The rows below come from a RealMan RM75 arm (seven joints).
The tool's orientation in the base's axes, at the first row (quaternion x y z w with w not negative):
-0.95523, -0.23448, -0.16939, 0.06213
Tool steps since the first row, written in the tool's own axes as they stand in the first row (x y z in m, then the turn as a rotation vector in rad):
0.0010, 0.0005, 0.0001, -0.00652, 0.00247, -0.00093
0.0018, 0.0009, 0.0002, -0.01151, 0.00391, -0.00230
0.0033, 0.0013, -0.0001, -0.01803, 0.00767, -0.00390
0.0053, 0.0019, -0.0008, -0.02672, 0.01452, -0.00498
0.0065, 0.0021, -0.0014, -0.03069, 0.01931, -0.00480
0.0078, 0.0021, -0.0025, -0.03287, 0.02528, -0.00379
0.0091, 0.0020, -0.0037, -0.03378, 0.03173, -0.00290
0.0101, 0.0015, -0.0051, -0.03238, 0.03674, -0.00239
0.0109, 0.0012, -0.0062, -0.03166, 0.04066, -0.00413
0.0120, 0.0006, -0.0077, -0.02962, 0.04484, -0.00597
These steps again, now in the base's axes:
0.0011, 0.0000, 0.0002, -0.00454, -0.00515, -0.00153
0.0020, 0.0000, 0.0004, -0.00843, -0.00882, -0.00206
0.0033, 0.0002, 0.0012, -0.01256, -0.01524, -0.00302
0.0051, 0.0004, 0.0025, -0.01690, -0.02521, -0.00534
0.0060, 0.0006, 0.0035, -0.01791, -0.03109, -0.00710
0.0067, 0.0010, 0.0050, -0.01663, -0.03709, -0.00904
0.0074, 0.0014, 0.0066, -0.01410, -0.04299, -0.01045
0.0076, 0.0020, 0.0083, -0.01043, -0.04671, -0.01063
0.0078, 0.0024, 0.0096, -0.00851, -0.05021, -0.00890
0.0080, 0.0031, 0.0114, -0.00539, -0.05339, -0.00663

